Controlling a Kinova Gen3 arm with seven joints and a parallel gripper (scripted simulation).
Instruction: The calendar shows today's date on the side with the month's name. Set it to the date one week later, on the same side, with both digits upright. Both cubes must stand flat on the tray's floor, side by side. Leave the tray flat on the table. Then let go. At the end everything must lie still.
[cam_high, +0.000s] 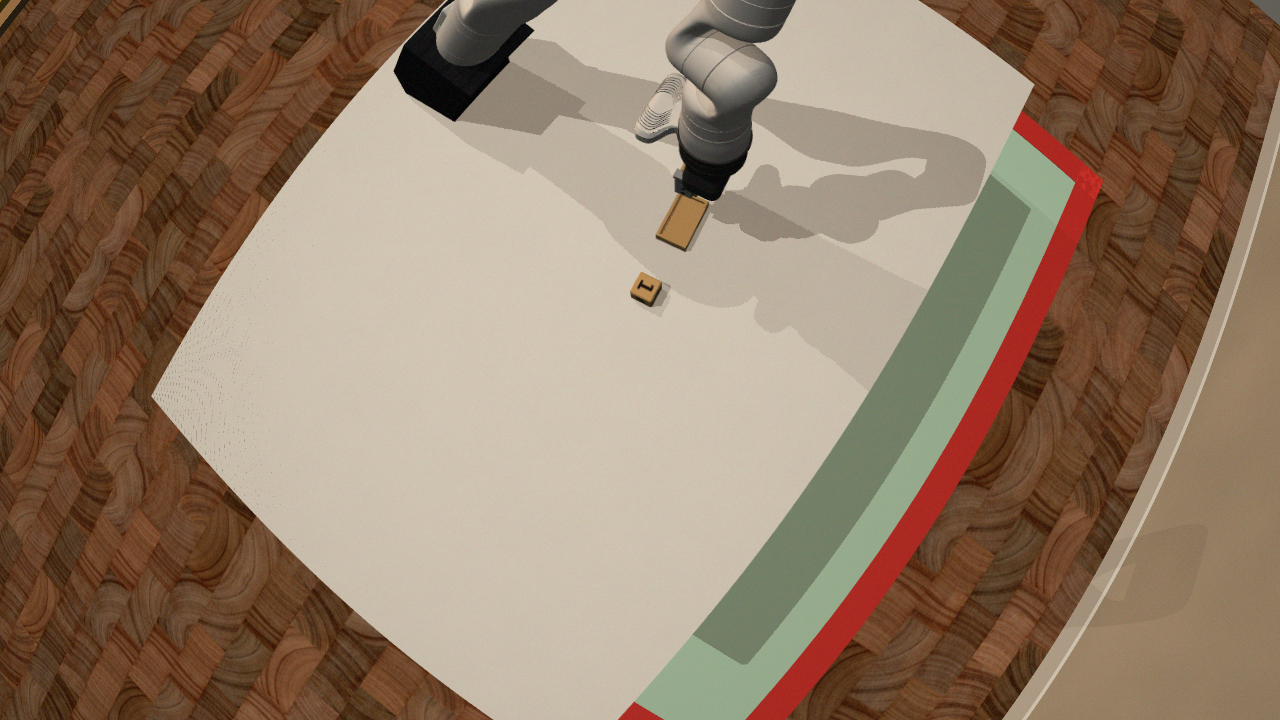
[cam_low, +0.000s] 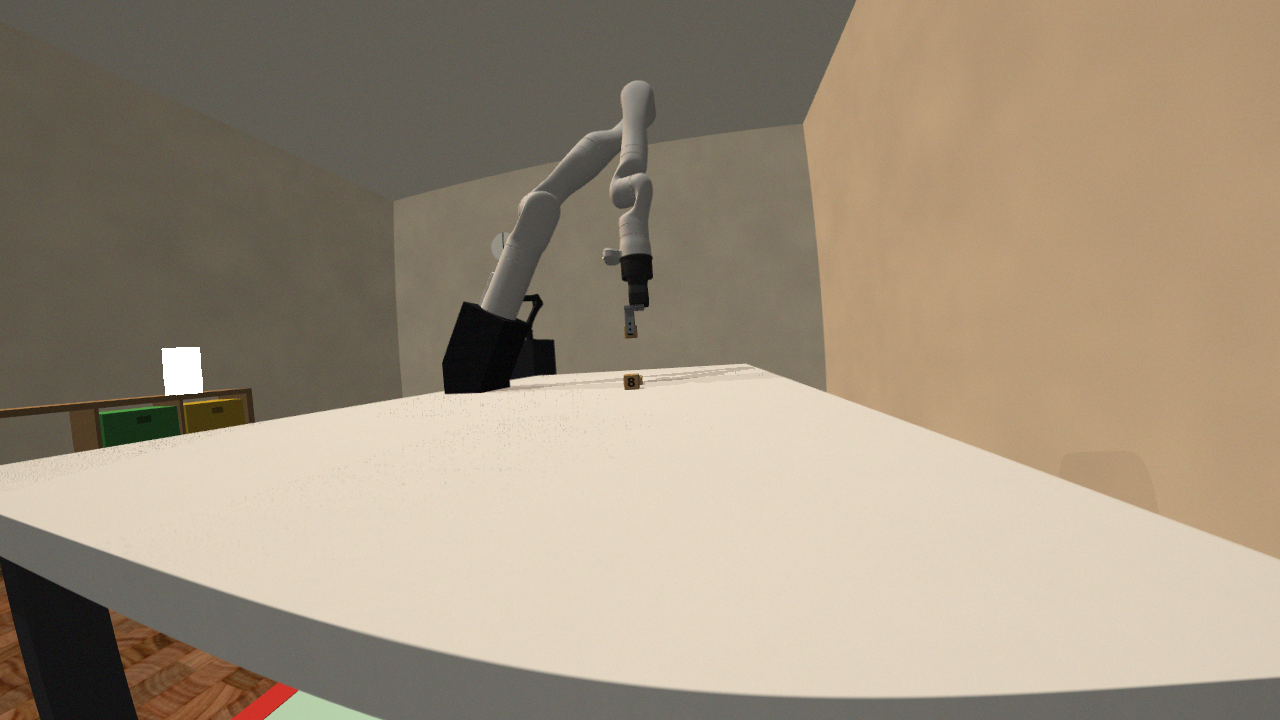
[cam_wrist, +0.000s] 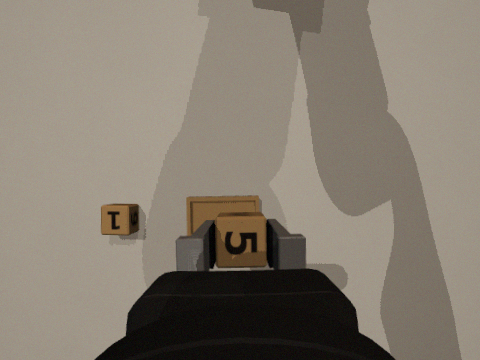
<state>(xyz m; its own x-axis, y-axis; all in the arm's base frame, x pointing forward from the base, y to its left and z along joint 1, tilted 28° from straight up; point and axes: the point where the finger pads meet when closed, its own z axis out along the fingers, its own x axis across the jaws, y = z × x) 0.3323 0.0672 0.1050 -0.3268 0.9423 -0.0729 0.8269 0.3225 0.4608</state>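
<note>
Now: the wooden tray 20 mm to the right of my hand and 130 mm below it.
</note>
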